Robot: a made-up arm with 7 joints.
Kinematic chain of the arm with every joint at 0, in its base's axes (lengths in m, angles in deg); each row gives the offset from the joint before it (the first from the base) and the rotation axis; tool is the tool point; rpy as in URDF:
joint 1: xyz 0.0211 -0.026 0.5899 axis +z
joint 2: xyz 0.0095 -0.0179 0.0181 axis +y
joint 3: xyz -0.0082 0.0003 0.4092 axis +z
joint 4: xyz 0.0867 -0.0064 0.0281 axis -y
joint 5: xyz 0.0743 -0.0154 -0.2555 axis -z
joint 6: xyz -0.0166 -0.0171 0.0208 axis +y
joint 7: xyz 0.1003 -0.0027 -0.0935 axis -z
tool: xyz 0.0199 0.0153 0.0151 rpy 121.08 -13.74 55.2
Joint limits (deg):
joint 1: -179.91..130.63
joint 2: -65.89..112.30
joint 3: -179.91..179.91
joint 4: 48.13..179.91
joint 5: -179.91..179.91
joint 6: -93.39..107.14
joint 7: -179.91..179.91
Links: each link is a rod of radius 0.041 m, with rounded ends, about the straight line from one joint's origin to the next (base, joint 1, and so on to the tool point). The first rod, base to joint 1, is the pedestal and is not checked.
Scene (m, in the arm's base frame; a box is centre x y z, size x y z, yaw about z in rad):
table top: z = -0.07
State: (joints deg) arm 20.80 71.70 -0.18 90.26 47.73 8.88 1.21
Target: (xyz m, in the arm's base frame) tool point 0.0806 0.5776 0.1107
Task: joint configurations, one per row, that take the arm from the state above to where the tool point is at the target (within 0.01 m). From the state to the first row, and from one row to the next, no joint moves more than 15 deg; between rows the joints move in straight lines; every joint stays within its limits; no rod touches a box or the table.
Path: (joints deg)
1: 34.88 79.66 6.24 96.12 45.32 12.07 1.40
2: 48.96 87.61 12.66 101.99 42.90 15.26 1.59
3: 63.03 95.57 19.08 107.85 40.49 18.44 1.78
4: 77.11 103.53 25.50 113.71 38.08 21.63 1.97

